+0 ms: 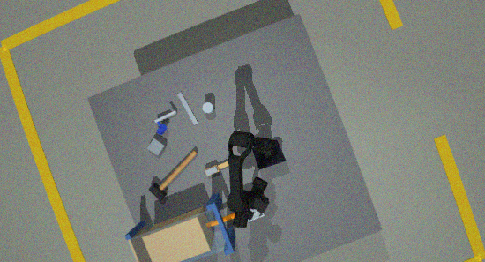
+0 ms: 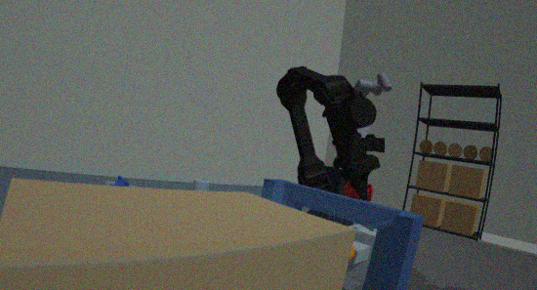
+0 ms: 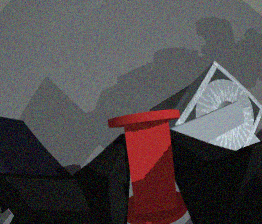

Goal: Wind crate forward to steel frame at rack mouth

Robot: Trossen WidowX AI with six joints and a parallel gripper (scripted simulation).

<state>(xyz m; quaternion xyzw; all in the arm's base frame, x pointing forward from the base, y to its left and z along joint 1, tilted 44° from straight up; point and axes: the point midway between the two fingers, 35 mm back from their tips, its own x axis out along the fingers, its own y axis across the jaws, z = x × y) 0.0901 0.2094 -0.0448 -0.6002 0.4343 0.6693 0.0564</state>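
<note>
My gripper tip is 30 mm short of the winch handle, 30 mm to the right of it and 30 mm above it. From my gripper tip the other things lie so: blue steel frame 210 mm ahead, 110 mm to the left, 30 mm below; then red knob 10 mm ahead, 10 mm to the right; then winch 40 mm ahead, 70 mm to the left, 100 mm below.
</note>
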